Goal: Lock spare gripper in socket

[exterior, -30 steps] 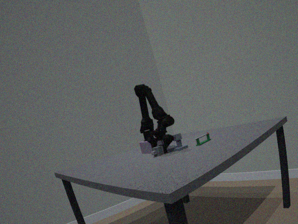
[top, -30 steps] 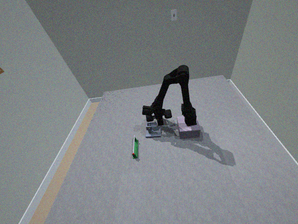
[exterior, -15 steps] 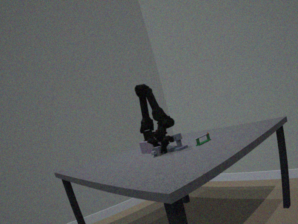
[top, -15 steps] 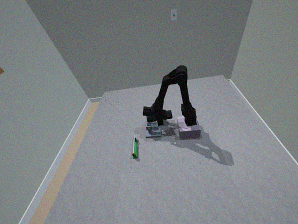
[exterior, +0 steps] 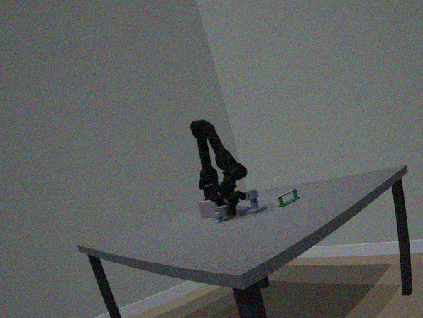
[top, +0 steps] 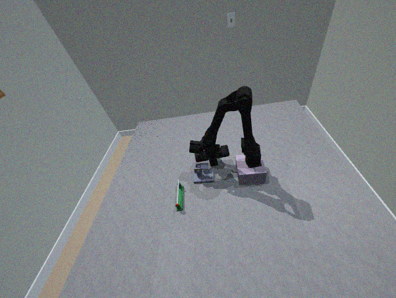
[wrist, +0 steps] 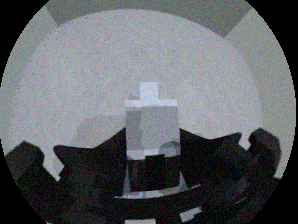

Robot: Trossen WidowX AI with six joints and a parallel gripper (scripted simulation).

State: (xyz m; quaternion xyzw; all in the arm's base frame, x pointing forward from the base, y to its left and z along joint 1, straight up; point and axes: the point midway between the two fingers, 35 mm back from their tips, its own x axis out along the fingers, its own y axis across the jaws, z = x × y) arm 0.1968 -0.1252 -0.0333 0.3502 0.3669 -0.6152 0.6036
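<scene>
Right now the socket is 120 mm to the left of my gripper tip, 80 mm ahead of it and 30 mm above it. From my gripper tip the other things lie so: green cradle 220 mm to the left, 210 mm ahead; spare gripper 10 mm above.
</scene>
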